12 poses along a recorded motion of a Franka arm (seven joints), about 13 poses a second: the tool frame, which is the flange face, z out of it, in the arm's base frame.
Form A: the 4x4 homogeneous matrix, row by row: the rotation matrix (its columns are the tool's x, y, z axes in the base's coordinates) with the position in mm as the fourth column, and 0 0 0 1 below. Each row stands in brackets.
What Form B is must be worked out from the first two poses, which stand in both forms.
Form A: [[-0.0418 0.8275 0.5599 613], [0.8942 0.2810 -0.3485 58], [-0.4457 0.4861 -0.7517 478], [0 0 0 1]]
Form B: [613 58 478 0.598 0.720 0.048 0.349]
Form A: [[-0.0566 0.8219 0.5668 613], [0.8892 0.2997 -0.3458 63], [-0.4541 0.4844 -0.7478 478], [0 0 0 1]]
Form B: [613 63 478 0.590 0.725 0.048 0.352]
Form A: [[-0.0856 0.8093 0.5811 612], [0.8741 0.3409 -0.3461 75], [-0.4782 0.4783 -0.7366 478], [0 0 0 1]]
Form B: [612 75 478 0.572 0.735 0.045 0.360]
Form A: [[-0.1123 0.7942 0.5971 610], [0.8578 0.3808 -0.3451 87], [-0.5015 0.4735 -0.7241 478], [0 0 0 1]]
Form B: [610 87 478 0.555 0.745 0.043 0.369]
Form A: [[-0.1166 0.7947 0.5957 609], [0.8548 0.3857 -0.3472 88], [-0.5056 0.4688 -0.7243 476], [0 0 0 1]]
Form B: [609 88 476 0.553 0.746 0.041 0.369]
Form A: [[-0.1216 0.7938 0.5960 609], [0.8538 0.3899 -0.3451 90], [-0.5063 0.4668 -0.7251 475], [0 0 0 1]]
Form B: [609 90 475 0.551 0.748 0.041 0.369]
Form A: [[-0.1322 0.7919 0.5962 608], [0.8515 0.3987 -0.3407 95], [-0.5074 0.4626 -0.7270 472], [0 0 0 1]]
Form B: [608 95 472 0.547 0.751 0.041 0.367]
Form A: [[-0.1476 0.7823 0.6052 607], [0.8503 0.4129 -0.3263 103], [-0.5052 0.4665 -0.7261 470], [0 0 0 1]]
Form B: [607 103 470 0.540 0.756 0.046 0.367]
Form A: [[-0.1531 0.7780 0.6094 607], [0.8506 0.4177 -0.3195 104], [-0.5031 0.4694 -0.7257 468], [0 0 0 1]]
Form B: [607 104 468 0.537 0.758 0.049 0.367]
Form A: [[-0.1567 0.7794 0.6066 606], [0.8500 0.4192 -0.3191 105], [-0.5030 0.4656 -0.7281 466], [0 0 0 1]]
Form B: [606 105 466 0.537 0.759 0.048 0.366]
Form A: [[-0.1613 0.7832 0.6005 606], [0.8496 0.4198 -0.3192 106], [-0.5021 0.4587 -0.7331 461], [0 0 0 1]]
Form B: [606 106 461 0.537 0.761 0.046 0.362]
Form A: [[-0.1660 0.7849 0.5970 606], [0.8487 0.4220 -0.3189 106], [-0.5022 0.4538 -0.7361 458], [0 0 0 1]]
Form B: [606 106 458 0.536 0.762 0.044 0.361]
